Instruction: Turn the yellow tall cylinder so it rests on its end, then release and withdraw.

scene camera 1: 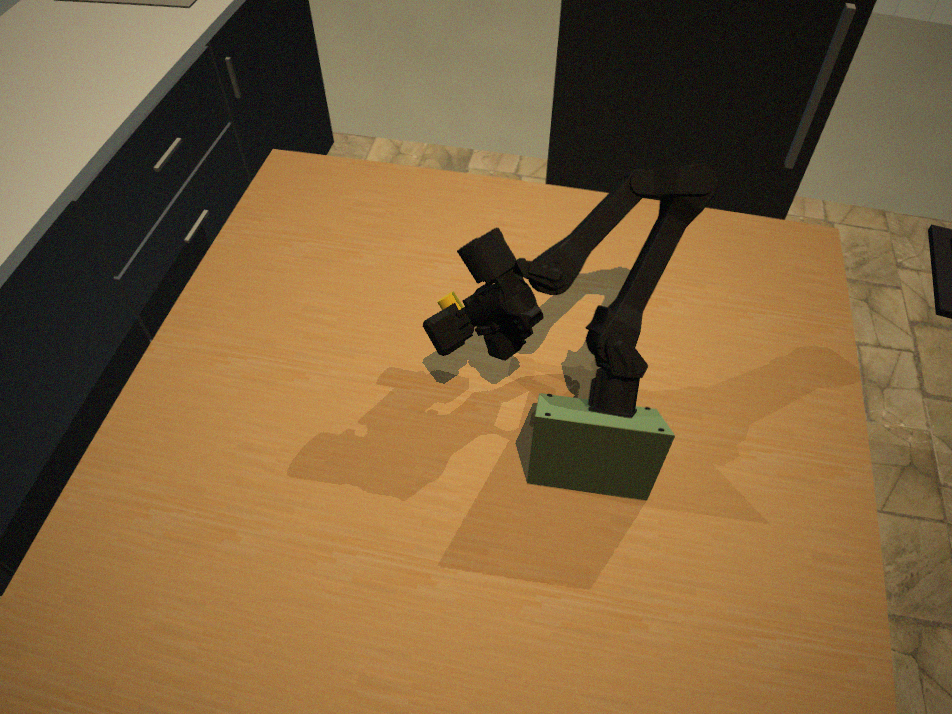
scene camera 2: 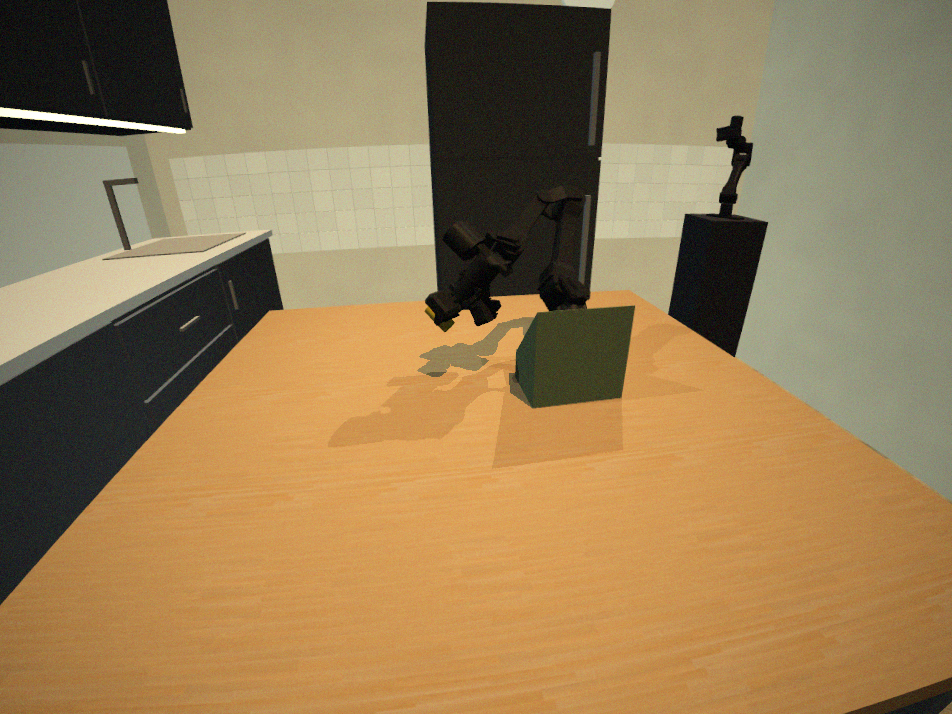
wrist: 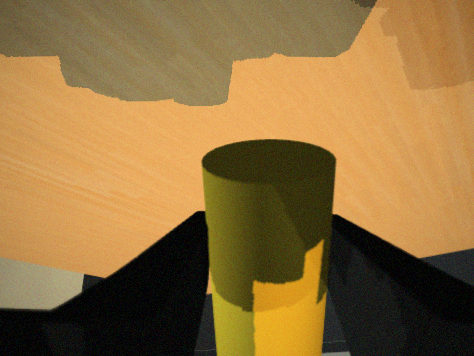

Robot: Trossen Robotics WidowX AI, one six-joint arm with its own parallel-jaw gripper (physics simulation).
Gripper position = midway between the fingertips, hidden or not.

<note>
I see my gripper (scene camera 1: pixel 456 318) and a yellow tall cylinder (wrist: pixel 269 203).
My gripper also shows in scene camera 2 (scene camera 2: pixel 440 322) and in the wrist view (wrist: pixel 265 226).
</note>
